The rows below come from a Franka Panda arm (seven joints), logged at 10 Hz.
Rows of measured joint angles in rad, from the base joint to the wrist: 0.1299, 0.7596, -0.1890, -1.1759, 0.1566, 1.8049, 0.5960; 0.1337, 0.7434, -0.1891, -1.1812, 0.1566, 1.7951, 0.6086; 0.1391, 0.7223, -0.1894, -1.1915, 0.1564, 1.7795, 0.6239; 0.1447, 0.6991, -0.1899, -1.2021, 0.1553, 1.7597, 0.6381; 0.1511, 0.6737, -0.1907, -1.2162, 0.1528, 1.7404, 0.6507; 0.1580, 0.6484, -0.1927, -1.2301, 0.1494, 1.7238, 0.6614; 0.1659, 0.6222, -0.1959, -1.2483, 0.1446, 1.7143, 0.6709
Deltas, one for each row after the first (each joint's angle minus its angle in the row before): 0.0038, -0.0162, -0.0001, -0.0053, 0.0000, -0.0098, 0.0126; 0.0054, -0.0211, -0.0003, -0.0103, -0.0002, -0.0156, 0.0153; 0.0056, -0.0232, -0.0005, -0.0106, -0.0011, -0.0198, 0.0142; 0.0064, -0.0254, -0.0008, -0.0141, -0.0025, -0.0193, 0.0126; 0.0069, -0.0253, -0.0020, -0.0139, -0.0034, -0.0166, 0.0107; 0.0079, -0.0262, -0.0032, -0.0182, -0.0048, -0.0095, 0.0095
